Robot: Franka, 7 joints.
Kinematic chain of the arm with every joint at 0, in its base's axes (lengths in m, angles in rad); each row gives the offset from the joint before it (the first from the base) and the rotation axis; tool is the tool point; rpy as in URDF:
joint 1: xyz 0 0 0.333 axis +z
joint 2: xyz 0 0 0 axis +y
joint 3: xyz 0 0 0.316 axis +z
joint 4: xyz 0.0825 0 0 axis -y
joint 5: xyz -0.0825 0 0.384 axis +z
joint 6: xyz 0 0 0 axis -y
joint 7: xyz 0.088 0 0 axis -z
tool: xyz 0 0 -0.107 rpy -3.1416 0 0
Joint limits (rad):
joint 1: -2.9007..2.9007
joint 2: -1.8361..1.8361
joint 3: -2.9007..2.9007
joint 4: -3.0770..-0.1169
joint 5: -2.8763..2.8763
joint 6: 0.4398..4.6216
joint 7: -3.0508..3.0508
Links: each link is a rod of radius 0.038 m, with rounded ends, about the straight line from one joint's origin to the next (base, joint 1, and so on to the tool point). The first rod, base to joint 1, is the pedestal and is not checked.
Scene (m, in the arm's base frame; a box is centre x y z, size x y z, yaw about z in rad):
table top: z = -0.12
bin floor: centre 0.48 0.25 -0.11 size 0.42 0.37 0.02 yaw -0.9
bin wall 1: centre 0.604 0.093 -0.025 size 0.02 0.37 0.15 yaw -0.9
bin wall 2: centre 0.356 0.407 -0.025 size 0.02 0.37 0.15 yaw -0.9
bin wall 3: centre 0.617 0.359 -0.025 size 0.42 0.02 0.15 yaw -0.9
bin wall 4: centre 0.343 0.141 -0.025 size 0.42 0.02 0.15 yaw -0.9
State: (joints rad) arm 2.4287 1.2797 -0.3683 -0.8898 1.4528 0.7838 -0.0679
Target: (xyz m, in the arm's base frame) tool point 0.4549 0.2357 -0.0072
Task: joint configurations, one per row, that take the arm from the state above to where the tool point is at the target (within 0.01 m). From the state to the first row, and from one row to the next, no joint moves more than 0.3 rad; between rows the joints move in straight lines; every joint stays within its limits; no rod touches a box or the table.
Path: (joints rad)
1: 2.1768 1.2878 -0.6245 -1.1079 1.3499 0.7728 -0.0679
2: 1.9250 1.2959 -0.8806 -1.3260 1.2470 0.7617 -0.0679
3: 1.6731 1.3040 -1.1368 -1.5442 1.1441 0.7507 -0.0679
4: 1.4213 1.3122 -1.3929 -1.7623 1.0412 0.7396 -0.0679
5: 1.2784 1.5991 -1.1030 -1.5263 1.2018 0.9713 -0.0679

